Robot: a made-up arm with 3 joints.
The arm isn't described. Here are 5 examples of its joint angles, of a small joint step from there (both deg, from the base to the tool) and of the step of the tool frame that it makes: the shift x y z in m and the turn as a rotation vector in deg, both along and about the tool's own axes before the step.
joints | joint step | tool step
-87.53 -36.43 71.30 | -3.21 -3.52 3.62 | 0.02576 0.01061 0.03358 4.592 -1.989 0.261
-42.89 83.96 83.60 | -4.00 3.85 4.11 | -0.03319 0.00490 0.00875 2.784 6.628 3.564
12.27 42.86 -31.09 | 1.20 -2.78 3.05 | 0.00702 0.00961 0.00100 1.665 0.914 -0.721
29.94 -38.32 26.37 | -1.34 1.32 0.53 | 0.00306 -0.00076 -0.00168 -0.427 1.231 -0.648
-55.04 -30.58 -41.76 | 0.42 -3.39 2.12 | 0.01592 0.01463 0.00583 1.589 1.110 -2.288
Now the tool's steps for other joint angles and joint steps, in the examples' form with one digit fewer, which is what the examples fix.
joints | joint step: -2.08 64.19 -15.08 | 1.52 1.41 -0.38
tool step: -0.0130 -0.0101 -0.0138 -1.86 -0.50 1.72
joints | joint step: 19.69 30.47 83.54 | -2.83 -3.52 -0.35
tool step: 0.0056 0.0200 0.0273 3.38 -3.91 1.94
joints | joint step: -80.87 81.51 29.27 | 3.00 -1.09 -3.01
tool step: 0.0164 -0.0054 -0.0254 -3.68 -3.25 -2.18
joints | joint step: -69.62 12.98 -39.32 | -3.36 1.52 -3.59
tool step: 0.0149 0.0045 -0.0017 -2.68 -0.17 -1.93
